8 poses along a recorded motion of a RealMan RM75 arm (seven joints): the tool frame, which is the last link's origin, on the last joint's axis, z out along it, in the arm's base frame.
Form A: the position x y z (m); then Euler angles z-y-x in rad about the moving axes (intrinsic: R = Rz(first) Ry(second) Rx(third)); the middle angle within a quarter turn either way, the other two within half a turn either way.
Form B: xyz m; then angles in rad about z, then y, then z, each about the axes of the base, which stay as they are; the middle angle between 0 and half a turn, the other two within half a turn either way. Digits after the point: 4 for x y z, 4 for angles.
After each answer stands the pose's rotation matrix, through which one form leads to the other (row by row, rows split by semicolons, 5 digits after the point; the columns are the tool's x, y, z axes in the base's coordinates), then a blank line. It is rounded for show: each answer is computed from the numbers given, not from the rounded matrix.
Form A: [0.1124 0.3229 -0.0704 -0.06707 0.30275 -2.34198]
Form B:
[0.1124 0.3229 -0.0704 -1.1600 2.2987 1.7858]
0.95237 -0.26003 -0.15928; -0.06397 -0.68109 0.72940; -0.29815 -0.68447 -0.66529

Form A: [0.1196 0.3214 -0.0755 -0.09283 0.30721 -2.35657]
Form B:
[0.1196 0.3214 -0.0755 -1.1489 2.3108 1.7718]
0.94908 -0.27840 -0.14747; -0.08836 -0.68451 0.72363; -0.30240 -0.67375 -0.67425

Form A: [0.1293 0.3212 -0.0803 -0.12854 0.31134 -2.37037]
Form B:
[0.1293 0.3212 -0.0803 -1.1383 2.3221 1.7475]
0.94407 -0.30367 -0.12850; -0.12202 -0.68377 0.71942; -0.30633 -0.66350 -0.68259

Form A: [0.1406 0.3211 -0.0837 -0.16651 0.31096 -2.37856]
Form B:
[0.1406 0.3211 -0.0837 -1.1355 2.3296 1.7140]
0.93887 -0.32833 -0.10353; -0.15779 -0.67770 0.71821; -0.30597 -0.65797 -0.68808

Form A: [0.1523 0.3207 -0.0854 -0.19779 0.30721 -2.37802]
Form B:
[0.1523 0.3207 -0.0854 -1.1407 2.3303 1.6790]
0.93460 -0.34698 -0.07830; -0.18730 -0.66720 0.72095; -0.30240 -0.65913 -0.68855

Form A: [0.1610 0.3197 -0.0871 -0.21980 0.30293 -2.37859]
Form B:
[0.1610 0.3197 -0.0871 -1.1461 2.3321 1.6534]
0.93150 -0.35879 -0.05974; -0.20811 -0.66042 0.72148; -0.29832 -0.65963 -0.68985

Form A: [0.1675 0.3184 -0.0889 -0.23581 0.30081 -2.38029]
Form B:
[0.1675 0.3184 -0.0889 -1.1482 2.3343 1.6364]
0.92866 -0.36788 -0.04739; -0.22314 -0.65615 0.72089; -0.29629 -0.65889 -0.69143

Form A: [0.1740 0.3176 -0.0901 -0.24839 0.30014 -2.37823]
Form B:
[0.1740 0.3176 -0.0901 -1.1499 2.3326 1.6221]
0.92598 -0.37575 -0.03709; -0.23485 -0.65009 0.72265; -0.29565 -0.66045 -0.69022

